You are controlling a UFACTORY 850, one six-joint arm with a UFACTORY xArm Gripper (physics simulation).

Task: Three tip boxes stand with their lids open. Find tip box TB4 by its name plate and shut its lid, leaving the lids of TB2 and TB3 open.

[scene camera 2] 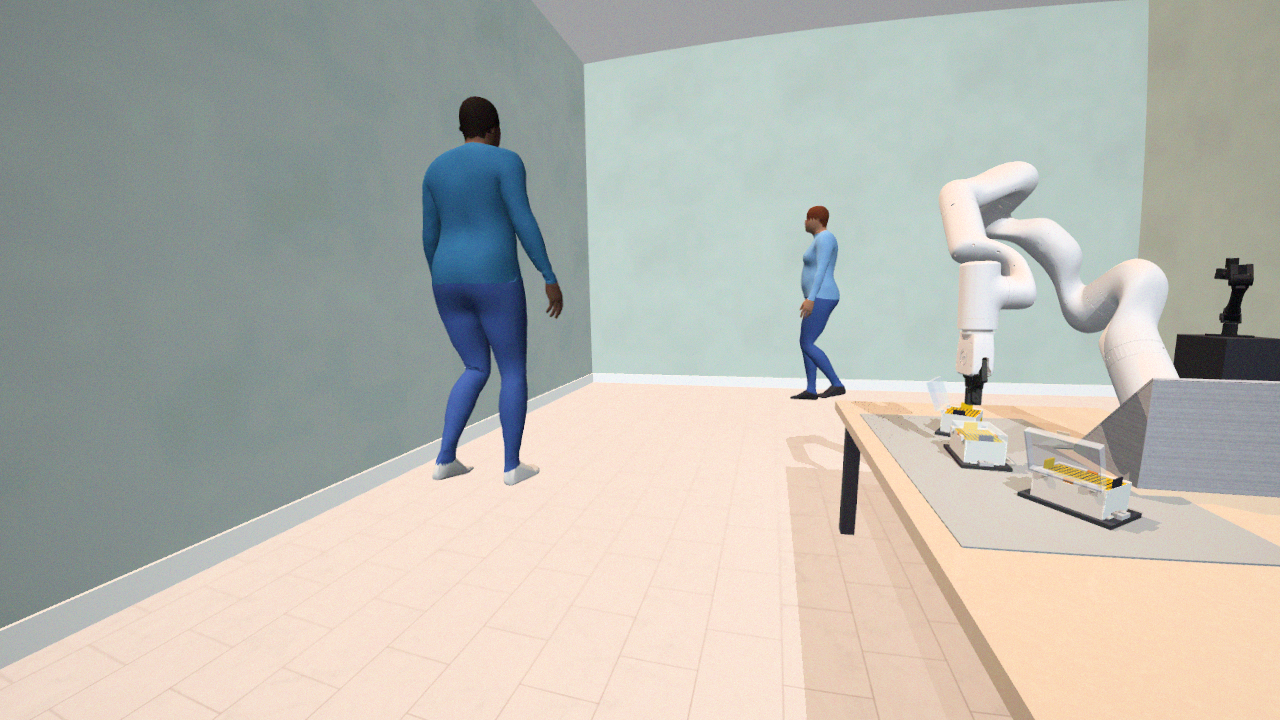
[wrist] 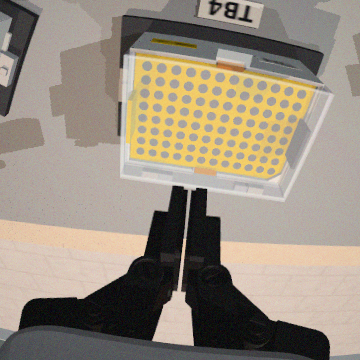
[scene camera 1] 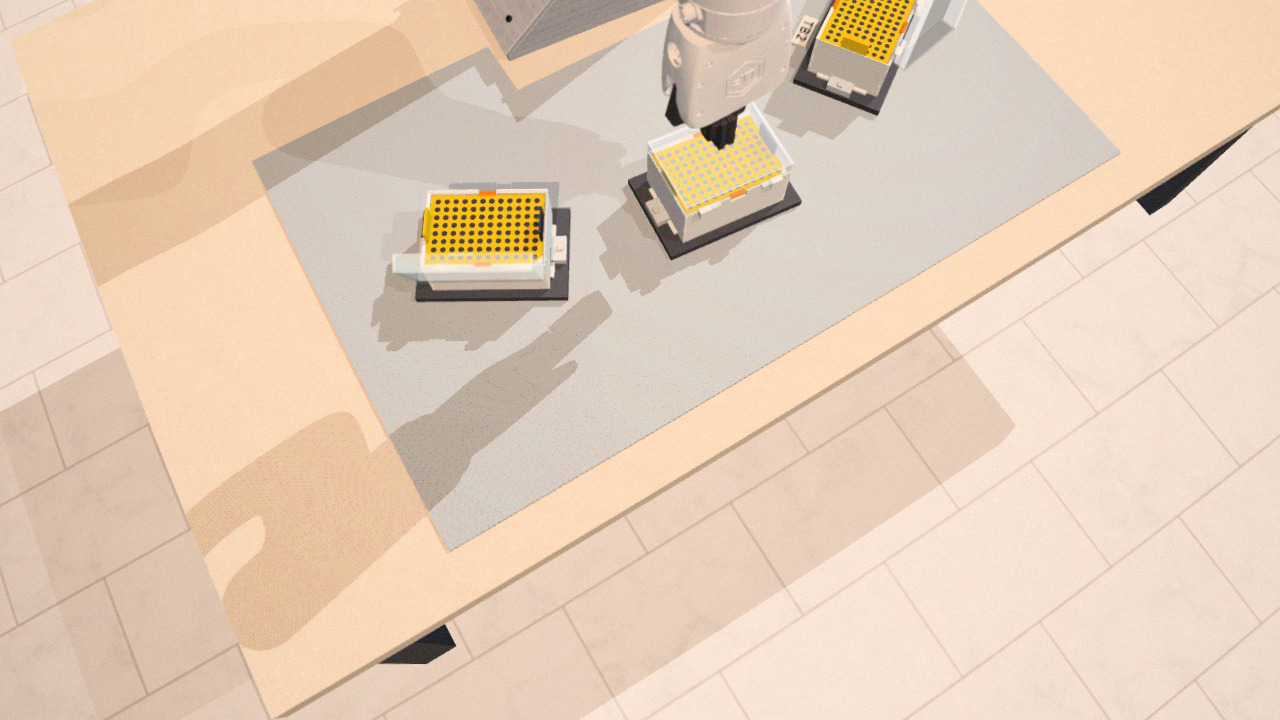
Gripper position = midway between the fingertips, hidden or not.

In view: the gripper (scene camera 1: 717, 136) and a grey mat (scene camera 2: 980, 508).
The gripper is seen too in scene camera 2 (scene camera 2: 972, 404) and in the wrist view (wrist: 187, 207). The grey mat is seen too in the wrist view (wrist: 67, 152).
